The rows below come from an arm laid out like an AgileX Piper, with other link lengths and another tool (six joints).
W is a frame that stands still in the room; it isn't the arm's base.
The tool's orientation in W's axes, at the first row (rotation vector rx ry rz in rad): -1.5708 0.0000 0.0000
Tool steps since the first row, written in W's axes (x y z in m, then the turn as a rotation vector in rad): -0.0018 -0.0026 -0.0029 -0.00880 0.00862 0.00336; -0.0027 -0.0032 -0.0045 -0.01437 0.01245 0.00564; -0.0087 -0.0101 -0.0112 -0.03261 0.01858 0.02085; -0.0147 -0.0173 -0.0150 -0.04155 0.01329 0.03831; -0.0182 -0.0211 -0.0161 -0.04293 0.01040 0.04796; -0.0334 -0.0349 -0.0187 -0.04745 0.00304 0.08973; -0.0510 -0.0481 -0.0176 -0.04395 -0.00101 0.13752; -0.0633 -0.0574 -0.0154 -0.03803 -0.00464 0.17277; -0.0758 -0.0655 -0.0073 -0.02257 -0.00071 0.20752; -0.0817 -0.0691 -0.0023 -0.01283 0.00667 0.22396; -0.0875 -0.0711 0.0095 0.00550 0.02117 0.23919
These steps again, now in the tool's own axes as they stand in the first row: -0.0018 0.0029 -0.0026 -0.00880 -0.00336 0.00862; -0.0027 0.0045 -0.0032 -0.01437 -0.00564 0.01245; -0.0087 0.0112 -0.0101 -0.03261 -0.02085 0.01858; -0.0147 0.0150 -0.0173 -0.04155 -0.03831 0.01329; -0.0182 0.0161 -0.0211 -0.04293 -0.04796 0.01040; -0.0334 0.0187 -0.0349 -0.04745 -0.08973 0.00304; -0.0510 0.0176 -0.0481 -0.04395 -0.13752 -0.00101; -0.0633 0.0154 -0.0574 -0.03803 -0.17277 -0.00464; -0.0758 0.0073 -0.0655 -0.02257 -0.20752 -0.00071; -0.0817 0.0023 -0.0691 -0.01283 -0.22396 0.00667; -0.0875 -0.0095 -0.0711 0.00550 -0.23919 0.02117
